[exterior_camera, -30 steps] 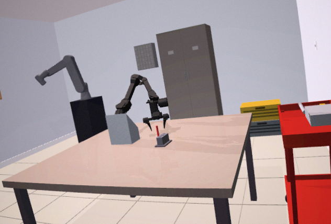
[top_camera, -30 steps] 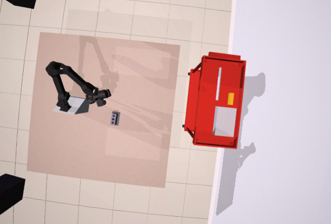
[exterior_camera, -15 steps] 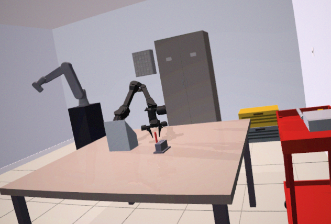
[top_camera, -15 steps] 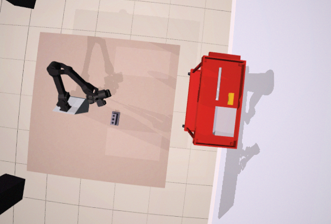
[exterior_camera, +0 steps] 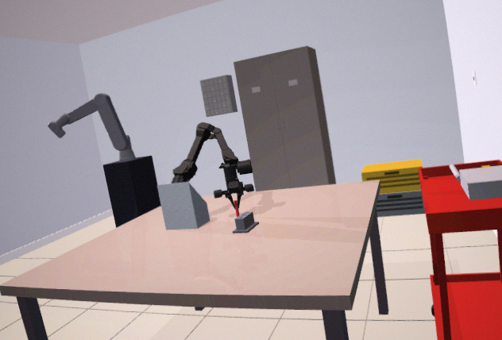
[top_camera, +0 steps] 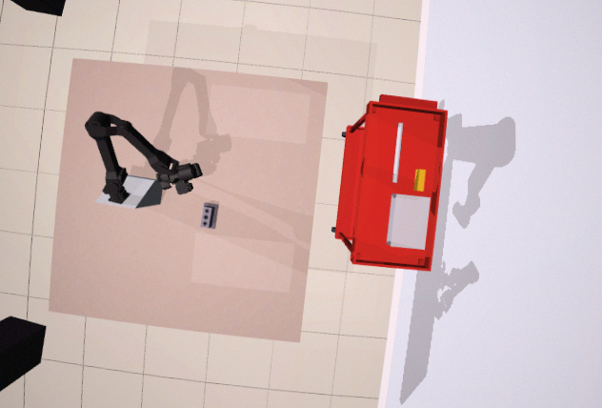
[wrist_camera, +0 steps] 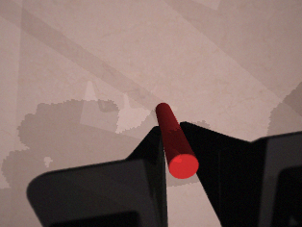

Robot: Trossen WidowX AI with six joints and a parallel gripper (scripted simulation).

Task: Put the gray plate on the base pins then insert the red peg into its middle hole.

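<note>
Now: the gray plate 13 cm ahead of my gripper tip and 17 cm to the right of it. Also, from my gripper tip: red peg right at my gripper tip; then dark base 13 cm ahead, 17 cm to the right, 3 cm below.
</note>
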